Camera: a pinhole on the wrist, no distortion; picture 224 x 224 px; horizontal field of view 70.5 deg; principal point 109.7 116.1 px. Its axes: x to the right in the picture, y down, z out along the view. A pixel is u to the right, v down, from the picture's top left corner.
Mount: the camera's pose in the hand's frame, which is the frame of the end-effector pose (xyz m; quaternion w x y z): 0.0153 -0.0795 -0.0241 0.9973 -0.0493 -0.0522 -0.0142
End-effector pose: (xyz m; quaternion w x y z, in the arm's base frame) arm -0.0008 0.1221 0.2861 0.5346 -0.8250 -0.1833 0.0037
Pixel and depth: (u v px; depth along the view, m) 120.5 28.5 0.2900
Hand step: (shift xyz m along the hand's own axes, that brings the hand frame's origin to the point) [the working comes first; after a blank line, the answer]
In the camera's frame: 0.0198 -0.1603 0.2900

-0.0002 -0.2105 0.2805
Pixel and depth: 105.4 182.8 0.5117
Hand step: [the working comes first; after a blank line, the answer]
In the camera's frame: -0.0139 0.2154 0.5117

-0.0439 0.1861 0.4600
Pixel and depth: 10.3 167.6 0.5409
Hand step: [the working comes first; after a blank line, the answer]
In the camera's frame: -0.3393 0.1758 0.5409

-0.3717 0.1572 0.4584
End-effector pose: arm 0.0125 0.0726 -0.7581 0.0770 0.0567 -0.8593 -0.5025
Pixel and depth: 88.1 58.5 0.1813
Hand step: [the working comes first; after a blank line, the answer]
In the camera's frame: -0.0247 -0.0659 0.1813

-0.0301 -0.1264 0.1591
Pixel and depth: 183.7 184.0 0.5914
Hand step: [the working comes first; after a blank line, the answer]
In the camera's frame: 0.2762 0.2534 0.5914

0.2376 0.2252 0.5658
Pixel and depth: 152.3 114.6 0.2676
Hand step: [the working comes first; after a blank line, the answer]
In the camera's frame: 0.0719 -0.0025 0.2676

0.0592 -0.0570 0.2486
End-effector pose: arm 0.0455 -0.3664 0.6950 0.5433 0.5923 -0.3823 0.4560
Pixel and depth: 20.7 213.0 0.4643
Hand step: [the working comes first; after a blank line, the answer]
In the camera's frame: -0.2607 0.2839 0.4643

-0.2821 0.2553 0.3804
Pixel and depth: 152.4 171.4 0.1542
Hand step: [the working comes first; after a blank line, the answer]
In the camera's frame: 0.0415 0.0538 0.1542

0.0426 -0.0115 0.1277
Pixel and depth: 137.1 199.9 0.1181
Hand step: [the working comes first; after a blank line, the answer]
In the camera's frame: 0.0204 0.0624 0.1181

0.0256 -0.0061 0.0889
